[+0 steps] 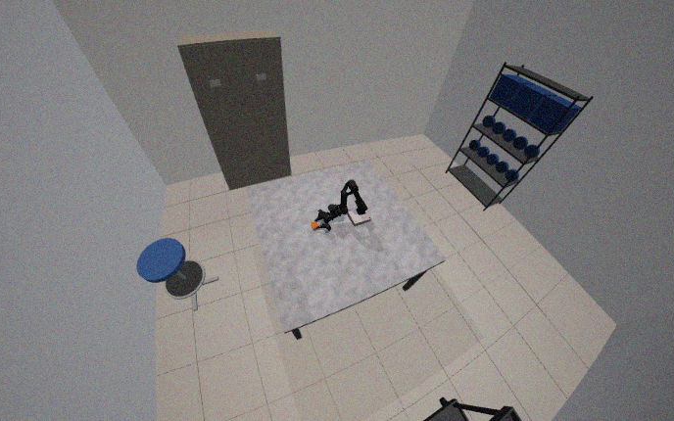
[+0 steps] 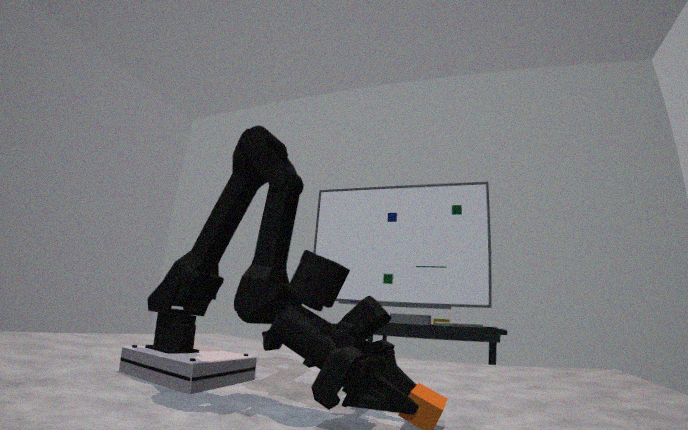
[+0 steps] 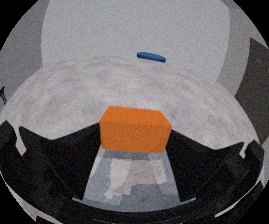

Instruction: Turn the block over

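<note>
My gripper tip is now 1 cm above the orange block.
</note>
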